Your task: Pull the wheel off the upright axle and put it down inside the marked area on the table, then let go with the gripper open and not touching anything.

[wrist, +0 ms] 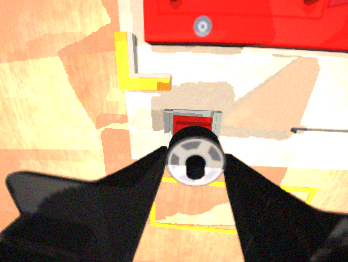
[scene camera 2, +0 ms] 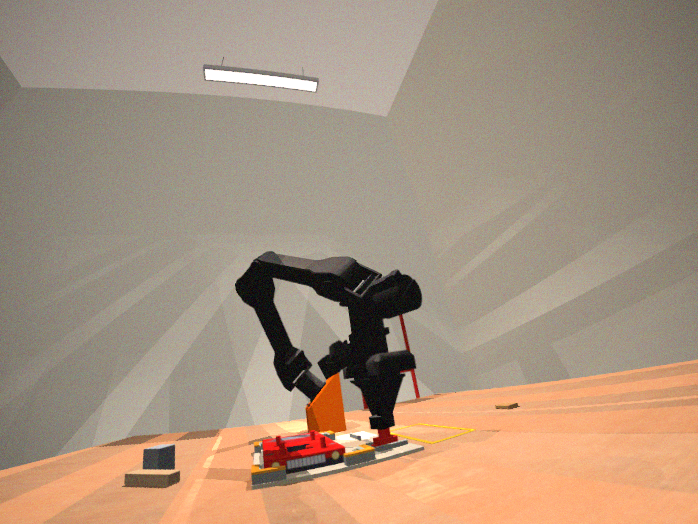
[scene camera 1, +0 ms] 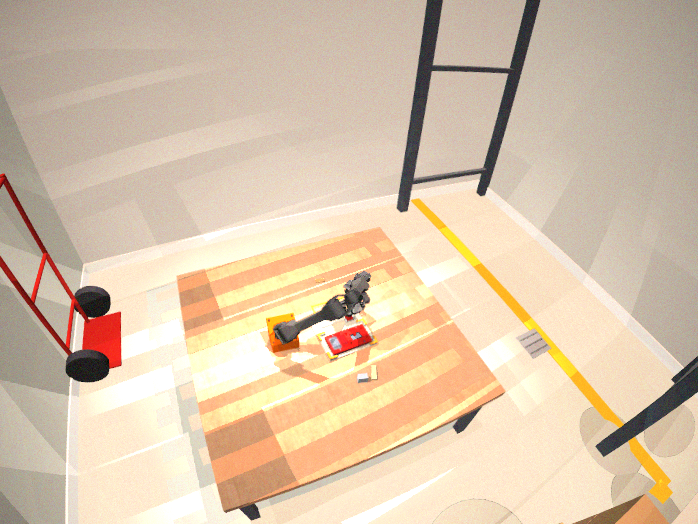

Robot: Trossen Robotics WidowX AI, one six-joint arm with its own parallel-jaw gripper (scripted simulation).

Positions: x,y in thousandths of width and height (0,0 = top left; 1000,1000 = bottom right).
Labels:
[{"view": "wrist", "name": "my gripper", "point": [562,594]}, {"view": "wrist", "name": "wheel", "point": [556,536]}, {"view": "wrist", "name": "upright axle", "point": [516,468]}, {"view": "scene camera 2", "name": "my gripper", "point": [547,804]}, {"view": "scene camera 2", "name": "red toy car body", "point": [432,864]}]

